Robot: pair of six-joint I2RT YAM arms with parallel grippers.
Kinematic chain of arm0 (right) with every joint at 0, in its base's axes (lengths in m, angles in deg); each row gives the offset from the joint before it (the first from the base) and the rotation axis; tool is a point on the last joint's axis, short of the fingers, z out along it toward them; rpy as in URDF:
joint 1: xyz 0 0 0.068 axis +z
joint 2: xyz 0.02 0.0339 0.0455 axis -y
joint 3: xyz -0.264 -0.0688 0 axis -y
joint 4: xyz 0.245 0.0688 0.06 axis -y
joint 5: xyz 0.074 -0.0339 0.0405 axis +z
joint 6: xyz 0.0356 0 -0.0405 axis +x
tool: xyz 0 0 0 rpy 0 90 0
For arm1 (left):
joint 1: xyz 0 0 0.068 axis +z
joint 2: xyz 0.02 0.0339 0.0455 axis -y
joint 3: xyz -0.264 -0.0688 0 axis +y
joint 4: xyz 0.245 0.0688 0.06 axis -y
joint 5: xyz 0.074 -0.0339 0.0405 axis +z
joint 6: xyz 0.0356 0 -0.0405 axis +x
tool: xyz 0 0 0 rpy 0 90 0
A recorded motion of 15 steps. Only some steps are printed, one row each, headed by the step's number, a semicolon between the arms.
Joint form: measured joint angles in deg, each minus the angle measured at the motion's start. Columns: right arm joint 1, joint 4, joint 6, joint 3, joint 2, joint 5; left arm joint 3, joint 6, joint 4, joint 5, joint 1, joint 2.
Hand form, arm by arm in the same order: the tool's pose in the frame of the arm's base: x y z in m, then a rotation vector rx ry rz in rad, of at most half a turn. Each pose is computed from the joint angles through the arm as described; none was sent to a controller.
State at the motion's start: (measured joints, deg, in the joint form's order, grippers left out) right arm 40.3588 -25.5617 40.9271 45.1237 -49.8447 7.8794; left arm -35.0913 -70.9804 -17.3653 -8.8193 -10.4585 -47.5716
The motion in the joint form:
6: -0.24 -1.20 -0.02 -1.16 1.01 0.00; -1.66 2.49 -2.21 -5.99 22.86 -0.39
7: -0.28 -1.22 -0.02 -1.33 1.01 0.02; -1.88 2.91 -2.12 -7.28 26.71 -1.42
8: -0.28 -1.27 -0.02 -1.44 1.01 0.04; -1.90 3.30 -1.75 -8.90 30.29 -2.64
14: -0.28 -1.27 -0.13 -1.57 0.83 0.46; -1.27 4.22 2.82 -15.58 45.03 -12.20
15: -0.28 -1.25 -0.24 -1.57 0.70 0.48; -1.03 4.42 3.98 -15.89 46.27 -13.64
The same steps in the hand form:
6: 0.1410 0.1252 0.2939 -0.0719 2.2777 0.9454; 0.1859 0.0316 0.2653 -1.3047 1.7812 -0.8408
7: 0.1410 0.1250 0.2929 -0.0711 2.2810 0.9436; 0.1863 0.0440 0.2638 -1.3501 1.7511 -0.8197
8: 0.1409 0.1250 0.2921 -0.0711 2.2839 0.9424; 0.1866 0.0558 0.2610 -1.3911 1.7270 -0.8080
14: 0.1411 0.1255 0.2908 -0.0776 2.2908 0.9456; 0.1892 0.1125 0.2339 -1.6003 1.6205 -0.7770
15: 0.1414 0.1258 0.2905 -0.0799 2.2924 0.9439; 0.1899 0.1187 0.2292 -1.6182 1.6096 -0.7698

